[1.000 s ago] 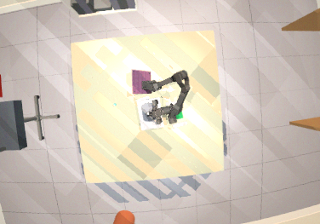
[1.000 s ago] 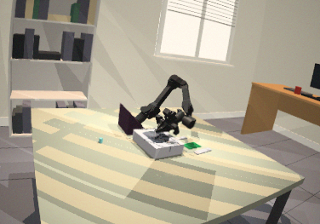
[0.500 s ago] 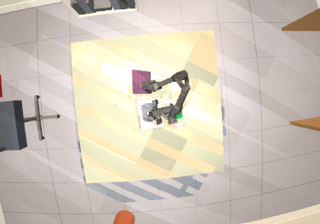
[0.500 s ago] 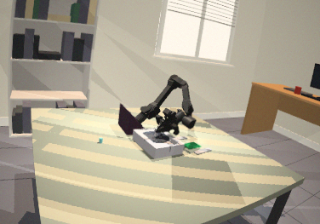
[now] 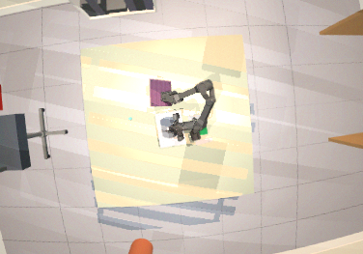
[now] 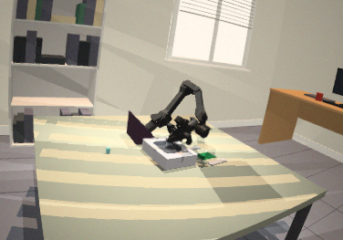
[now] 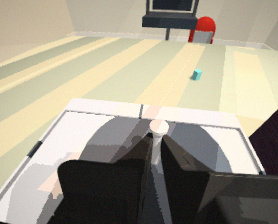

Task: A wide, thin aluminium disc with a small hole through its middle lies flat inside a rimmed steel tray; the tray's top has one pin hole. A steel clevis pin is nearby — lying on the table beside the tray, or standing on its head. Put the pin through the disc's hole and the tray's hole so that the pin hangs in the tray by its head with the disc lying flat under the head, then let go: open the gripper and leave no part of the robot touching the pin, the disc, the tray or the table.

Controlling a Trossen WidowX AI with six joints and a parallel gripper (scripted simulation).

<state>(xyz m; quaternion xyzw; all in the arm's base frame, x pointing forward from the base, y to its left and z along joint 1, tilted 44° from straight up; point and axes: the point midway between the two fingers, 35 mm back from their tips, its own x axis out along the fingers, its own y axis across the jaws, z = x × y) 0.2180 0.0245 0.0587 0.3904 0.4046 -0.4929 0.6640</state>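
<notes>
My gripper tip is 1 cm to the right of the steel clevis pin and 1 cm above it. Also, from my gripper tip: green flat square: 24 cm to the left, 9 cm below, 3 cm ahead; then rimmed tray: 4 cm below, 2 cm to the left, 1 cm ahead; then grey aluminium disc: 3 cm below, 1 cm to the left.
</notes>
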